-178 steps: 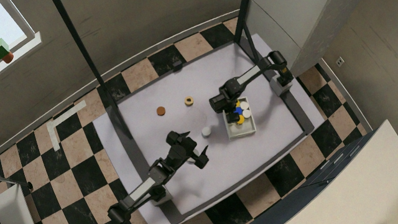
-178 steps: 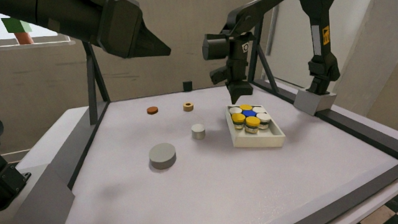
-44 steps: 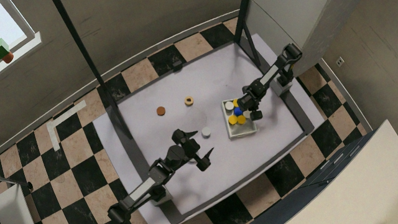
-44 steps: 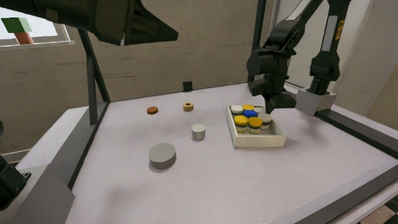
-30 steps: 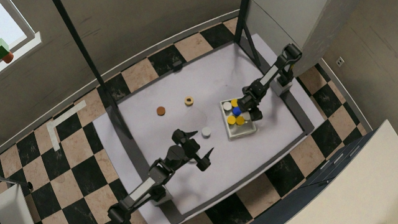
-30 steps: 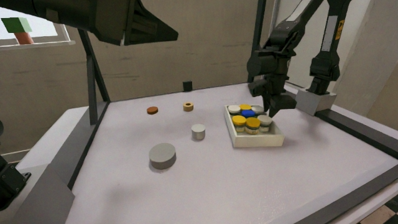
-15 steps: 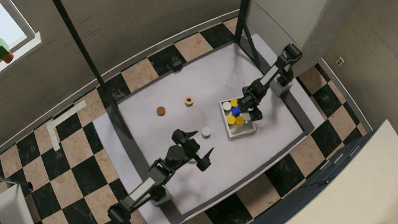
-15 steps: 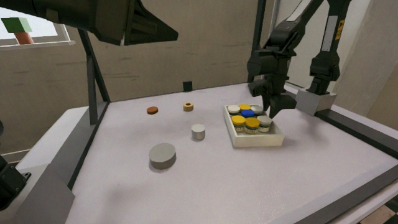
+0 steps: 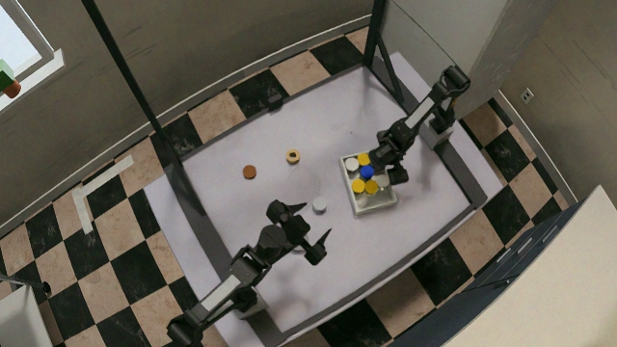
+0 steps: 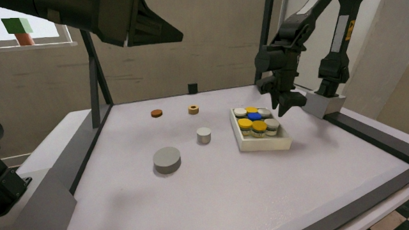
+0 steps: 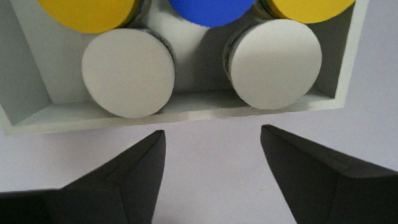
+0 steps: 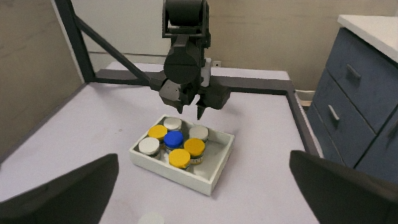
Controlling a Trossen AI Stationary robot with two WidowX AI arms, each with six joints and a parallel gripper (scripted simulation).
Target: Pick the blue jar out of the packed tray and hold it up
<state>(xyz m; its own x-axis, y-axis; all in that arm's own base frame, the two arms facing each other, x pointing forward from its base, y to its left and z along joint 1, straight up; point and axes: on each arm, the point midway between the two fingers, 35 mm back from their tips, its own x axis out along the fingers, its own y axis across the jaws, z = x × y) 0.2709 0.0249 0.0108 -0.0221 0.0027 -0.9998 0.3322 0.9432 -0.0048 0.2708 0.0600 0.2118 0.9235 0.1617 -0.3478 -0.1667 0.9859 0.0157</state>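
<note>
The blue jar lies 7 cm below my left hand, 6 cm to the right of it and 4 cm behind it. Round my left hand: wide grey disc (39 cm to the right, 8 cm below, 2 cm behind); then tan ring (26 cm behind, 20 cm to the right, 8 cm below); then brown disc (35 cm to the right, 32 cm behind, 9 cm below).
</note>
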